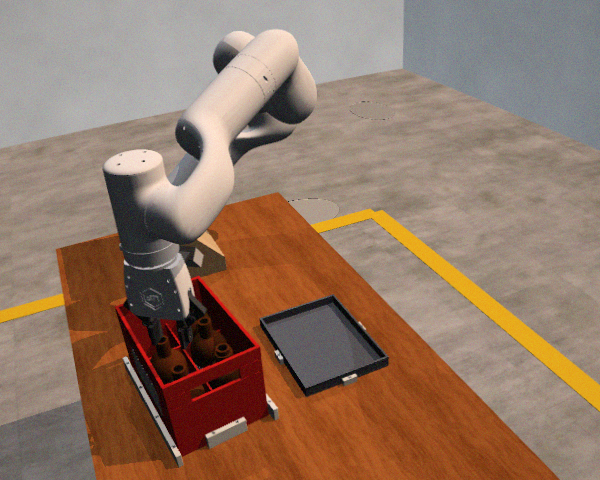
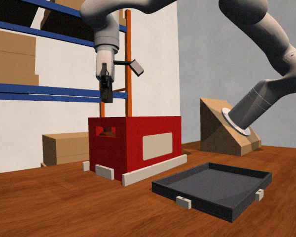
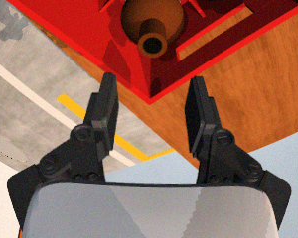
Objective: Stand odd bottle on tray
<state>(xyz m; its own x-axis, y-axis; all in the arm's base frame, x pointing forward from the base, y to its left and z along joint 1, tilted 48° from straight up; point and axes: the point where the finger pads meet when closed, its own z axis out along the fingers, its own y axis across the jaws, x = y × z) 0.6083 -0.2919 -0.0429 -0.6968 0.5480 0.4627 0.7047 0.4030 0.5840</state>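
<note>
Now: the brown bottle 150 mm below my hand. Round my hand: red crate (90 mm behind, 50 mm to the left, 160 mm below); dark grey tray (60 mm behind, 330 mm to the left, 230 mm below).
</note>
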